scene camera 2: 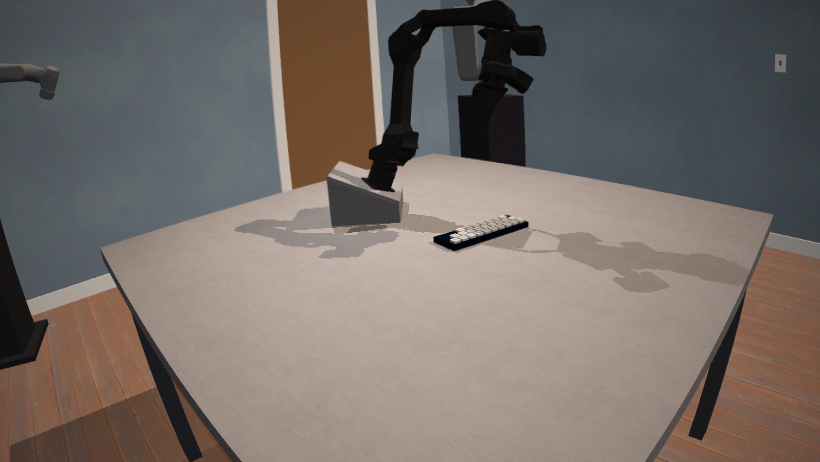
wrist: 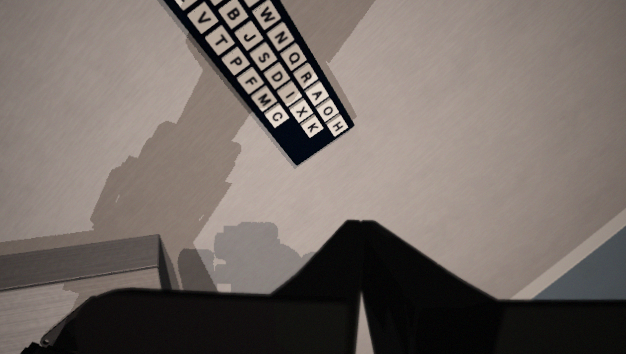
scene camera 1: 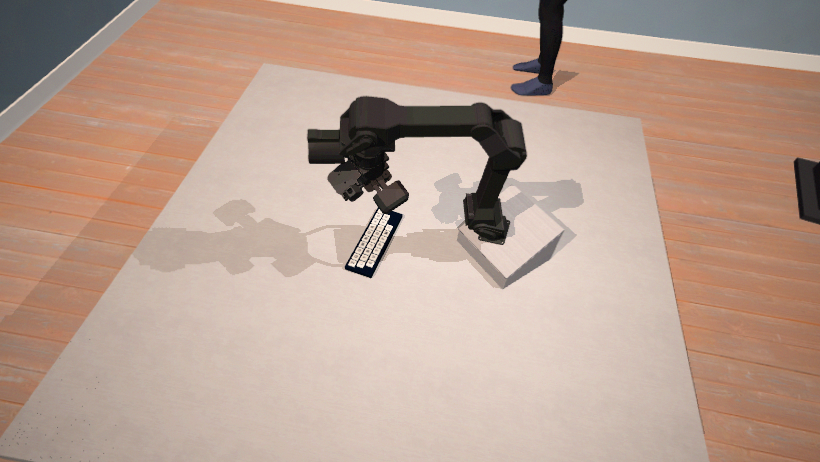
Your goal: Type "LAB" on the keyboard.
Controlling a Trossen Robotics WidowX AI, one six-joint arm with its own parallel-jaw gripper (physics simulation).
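Where they show: gripper, fingertip midpoint: [scene camera 2: 486, 120] [wrist: 359, 234] [scene camera 1: 371, 182]; arm's base at its link origin: [scene camera 2: 377, 185] [scene camera 1: 494, 230].
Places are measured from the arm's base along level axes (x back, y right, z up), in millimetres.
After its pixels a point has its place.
The dark blue keyboard [scene camera 1: 372, 243] {z -56, x -269, y -125 mm} [scene camera 2: 487, 230] {z -57, x -297, y -97 mm} [wrist: 305, 145] {z -62, x -261, y -14 mm} with white keys lies flat on the pale table [scene camera 1: 344, 355] {z -74, x -196, y -407 mm} [scene camera 2: 430, 344] {z -75, x -572, y 216 mm}. In the wrist view its near end shows, with the A key [wrist: 317, 94] {z -57, x -295, y -56 mm} in the right row and the B key [wrist: 233, 14] {z -57, x -269, y -150 mm} in the middle row near the top edge. I cannot make out the L key; part of the keyboard is cut off at the top. My gripper [scene camera 2: 488, 117] {z 166, x -265, y -130 mm} [wrist: 359, 234] {z 166, x -265, y -130 mm} is shut and empty, its fingertips together. It hangs high above the table, beyond the keyboard's end with H, K and C, touching no key.
The arm stands on a grey wedge-shaped base block [scene camera 1: 533, 229] {z 27, x 86, y 21 mm} [scene camera 2: 364, 206] {z -31, x -42, y 58 mm} [wrist: 100, 255] {z -55, x -38, y -38 mm}, beside the keyboard. Shadows of the arm fall across the table and keyboard. A person's legs [scene camera 1: 549, 45] stand beyond the table. A dark pedestal [scene camera 2: 507, 126] stands behind it.
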